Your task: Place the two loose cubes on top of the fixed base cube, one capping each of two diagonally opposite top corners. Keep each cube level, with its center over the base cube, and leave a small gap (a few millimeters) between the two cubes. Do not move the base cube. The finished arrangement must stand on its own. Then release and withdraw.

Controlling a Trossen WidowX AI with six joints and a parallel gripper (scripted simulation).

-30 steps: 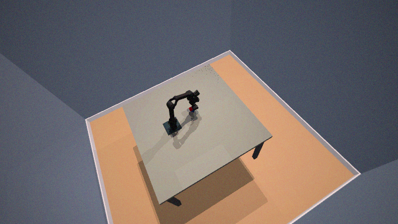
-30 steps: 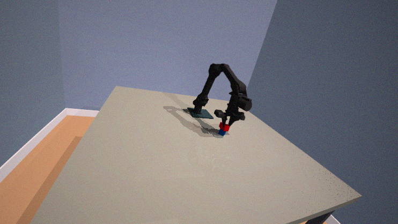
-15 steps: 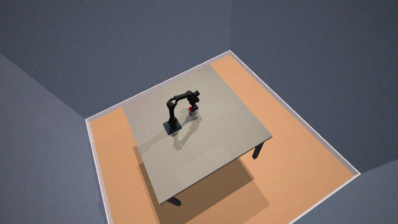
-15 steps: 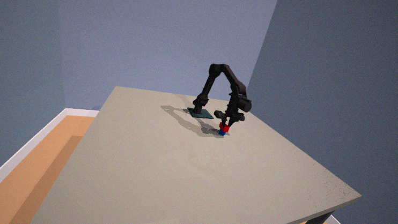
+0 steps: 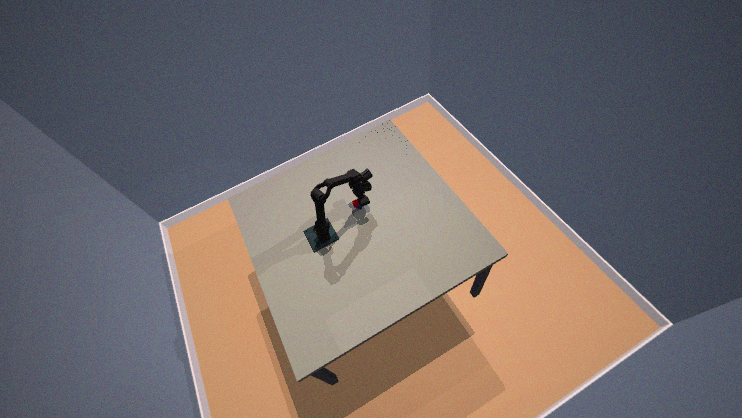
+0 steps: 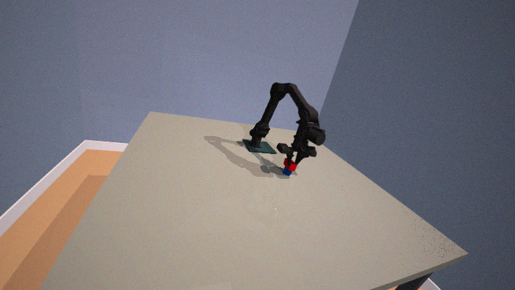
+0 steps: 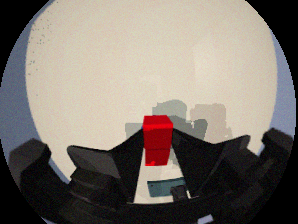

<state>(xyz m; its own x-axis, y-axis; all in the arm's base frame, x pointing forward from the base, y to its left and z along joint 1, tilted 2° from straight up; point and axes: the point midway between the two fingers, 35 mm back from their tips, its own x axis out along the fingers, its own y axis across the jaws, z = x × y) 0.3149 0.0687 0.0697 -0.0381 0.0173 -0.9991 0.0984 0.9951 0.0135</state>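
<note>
My gripper tip is now 40 mm above the blue cube and 20 mm past it.
</note>
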